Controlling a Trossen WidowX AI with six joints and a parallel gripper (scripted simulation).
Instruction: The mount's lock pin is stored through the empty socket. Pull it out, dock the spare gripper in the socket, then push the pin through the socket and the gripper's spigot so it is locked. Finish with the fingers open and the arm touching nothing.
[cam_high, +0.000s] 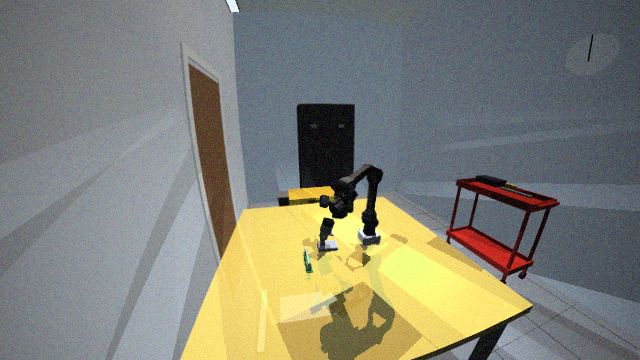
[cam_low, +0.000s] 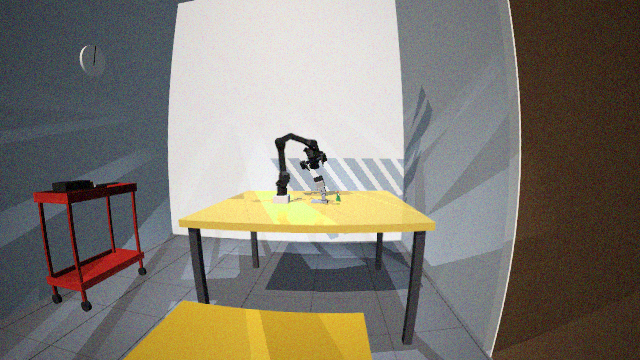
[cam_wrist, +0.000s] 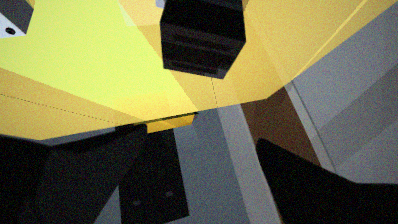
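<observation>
My gripper tip is now 16 cm short of the green bracket, 13 cm to the right of it and 21 cm above it. From my gripper tip the other things lie so: spare gripper (3 cm ahead, 2 cm to the left, 11 cm below); mount (3 cm ahead, 2 cm to the left, 18 cm below).
</observation>
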